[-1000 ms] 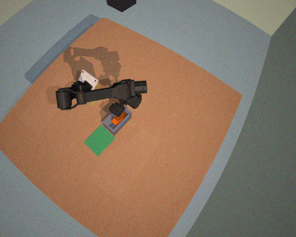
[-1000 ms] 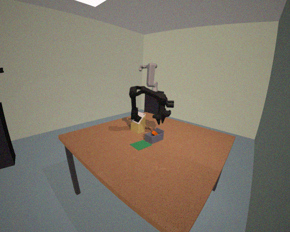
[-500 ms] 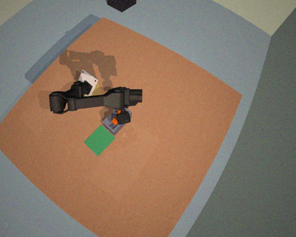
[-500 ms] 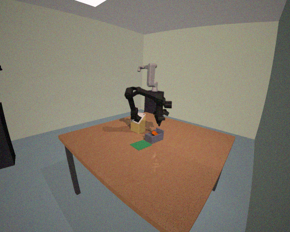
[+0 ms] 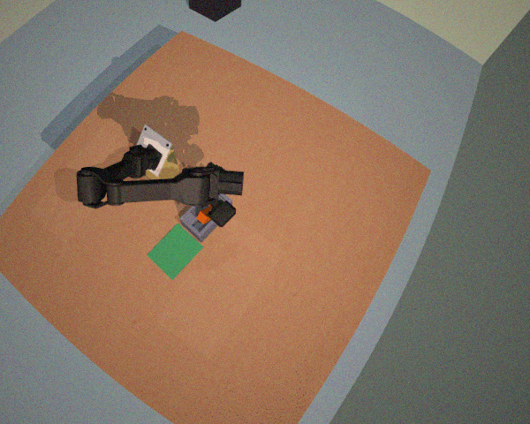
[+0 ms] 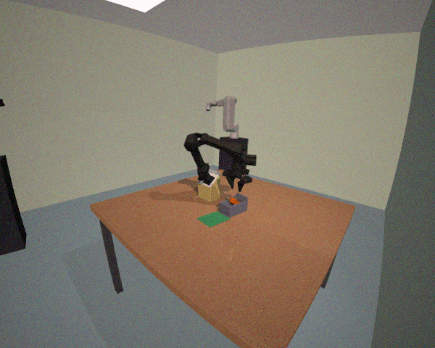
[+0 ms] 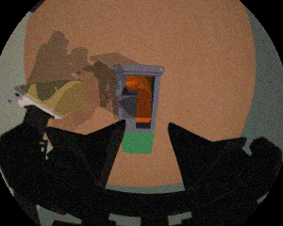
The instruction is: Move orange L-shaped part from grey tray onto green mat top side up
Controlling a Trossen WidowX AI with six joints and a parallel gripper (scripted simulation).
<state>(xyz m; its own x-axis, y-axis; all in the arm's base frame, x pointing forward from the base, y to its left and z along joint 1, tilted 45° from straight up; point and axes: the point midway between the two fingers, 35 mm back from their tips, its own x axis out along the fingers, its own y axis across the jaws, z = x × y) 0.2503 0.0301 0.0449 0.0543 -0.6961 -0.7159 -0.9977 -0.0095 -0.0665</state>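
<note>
The orange L-shaped part lies 2 cm behind my gripper tip, 3 cm to the left of it and 10 cm below it. From my gripper tip the other things lie so: green mat 2 cm behind, 15 cm to the right, 16 cm below.
</note>
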